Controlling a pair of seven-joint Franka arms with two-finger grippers.
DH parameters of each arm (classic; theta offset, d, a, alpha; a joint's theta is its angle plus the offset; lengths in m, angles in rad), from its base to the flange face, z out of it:
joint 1: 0 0.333 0 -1.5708
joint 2: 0 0 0 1.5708
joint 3: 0 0.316 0.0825 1.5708
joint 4: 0 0 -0.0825 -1.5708
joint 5: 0 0.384 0 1.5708
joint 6: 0 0 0.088 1.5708
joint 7: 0 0.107 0 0
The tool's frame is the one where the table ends.
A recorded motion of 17 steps. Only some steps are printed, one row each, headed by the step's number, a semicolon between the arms.
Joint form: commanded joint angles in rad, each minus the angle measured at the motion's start. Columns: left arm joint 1, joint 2, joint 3, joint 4, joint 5, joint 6, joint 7; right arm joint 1, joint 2, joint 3, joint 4, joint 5, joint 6, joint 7.
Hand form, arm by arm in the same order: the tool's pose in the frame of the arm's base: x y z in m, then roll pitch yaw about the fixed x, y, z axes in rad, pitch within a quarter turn. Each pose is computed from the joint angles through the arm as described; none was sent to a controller.
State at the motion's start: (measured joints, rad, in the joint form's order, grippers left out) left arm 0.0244 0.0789 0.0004 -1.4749 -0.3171 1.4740 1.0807; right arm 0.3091 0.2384 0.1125 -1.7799 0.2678 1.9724 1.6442
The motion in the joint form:
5: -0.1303 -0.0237 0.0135 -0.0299 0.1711 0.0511 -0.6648; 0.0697 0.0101 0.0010 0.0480 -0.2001 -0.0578 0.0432
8: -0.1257 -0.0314 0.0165 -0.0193 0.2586 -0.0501 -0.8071; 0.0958 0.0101 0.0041 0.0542 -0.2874 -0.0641 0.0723
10: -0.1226 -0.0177 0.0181 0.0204 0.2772 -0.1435 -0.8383; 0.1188 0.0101 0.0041 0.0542 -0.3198 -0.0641 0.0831
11: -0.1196 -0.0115 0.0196 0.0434 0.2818 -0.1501 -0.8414; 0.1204 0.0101 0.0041 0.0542 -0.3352 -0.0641 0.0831
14: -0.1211 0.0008 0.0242 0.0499 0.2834 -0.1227 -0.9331; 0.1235 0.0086 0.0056 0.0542 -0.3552 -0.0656 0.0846
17: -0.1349 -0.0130 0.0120 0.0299 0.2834 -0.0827 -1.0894; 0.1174 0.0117 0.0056 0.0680 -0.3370 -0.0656 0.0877
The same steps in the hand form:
5: 0.5632 -0.0684 0.6218 2.9947 -0.0270 -0.5101; 0.5495 0.2946 0.4304 3.0657 0.0817 -1.2257
8: 0.5511 -0.0538 0.6220 3.0539 0.0975 -0.3674; 0.5441 0.3052 0.4325 3.0766 0.0012 -1.1906
10: 0.5452 -0.0489 0.6256 3.0586 0.1701 -0.3350; 0.5382 0.3156 0.4325 3.0812 -0.0290 -1.1658
11: 0.5468 -0.0461 0.6320 3.0664 0.1617 -0.3261; 0.5383 0.3156 0.4326 3.0832 -0.0430 -1.1582
14: 0.5539 -0.0448 0.6300 3.0872 0.1469 -0.2284; 0.5374 0.3166 0.4335 3.0859 -0.0612 -1.1476
17: 0.5530 -0.0588 0.6316 3.1096 0.1198 -0.0953; 0.5411 0.3157 0.4379 3.0943 -0.0430 -1.1646

